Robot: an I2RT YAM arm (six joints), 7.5 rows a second.
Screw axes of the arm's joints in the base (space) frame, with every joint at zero. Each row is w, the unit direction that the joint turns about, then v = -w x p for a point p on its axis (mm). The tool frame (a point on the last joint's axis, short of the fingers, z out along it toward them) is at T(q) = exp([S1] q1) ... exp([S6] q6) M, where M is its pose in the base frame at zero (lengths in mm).
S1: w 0 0 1 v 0 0 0
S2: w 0 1 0 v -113.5 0 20
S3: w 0 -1 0 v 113.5 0 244
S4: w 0 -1 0 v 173.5 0 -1
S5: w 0 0 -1 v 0 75 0
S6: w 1 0 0 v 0 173.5 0
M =
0 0 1 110.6
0 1 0 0
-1 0 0 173.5
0 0 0 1
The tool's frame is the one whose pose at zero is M.
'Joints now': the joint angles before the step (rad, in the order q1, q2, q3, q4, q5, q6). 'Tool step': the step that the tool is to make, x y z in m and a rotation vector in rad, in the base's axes. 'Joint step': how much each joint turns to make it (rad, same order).
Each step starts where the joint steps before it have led.
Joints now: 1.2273, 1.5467, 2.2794, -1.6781, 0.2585, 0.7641
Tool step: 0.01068, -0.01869, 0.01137, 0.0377, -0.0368, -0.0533
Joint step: -0.0794, -0.0206, 0.0366, 0.0003, 0.0000, -0.0340
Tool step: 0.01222, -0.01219, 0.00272, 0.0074, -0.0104, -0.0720
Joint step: -0.0804, -0.0102, 0.0046, -0.0008, -0.0007, -0.0106
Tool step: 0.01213, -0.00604, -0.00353, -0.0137, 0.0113, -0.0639
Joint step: -0.0675, -0.0030, -0.0206, 0.0003, -0.0043, -0.0011
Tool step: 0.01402, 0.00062, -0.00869, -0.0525, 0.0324, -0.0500
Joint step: -0.0541, 0.0233, -0.0140, -0.0230, -0.0003, -0.0051
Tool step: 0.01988, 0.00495, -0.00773, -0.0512, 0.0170, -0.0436
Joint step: -0.0568, 0.0497, 0.0136, -0.0094, 0.0071, -0.0215
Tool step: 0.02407, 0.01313, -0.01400, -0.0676, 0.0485, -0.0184
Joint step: -0.0418, 0.0828, 0.0269, -0.0209, -0.0062, -0.0243
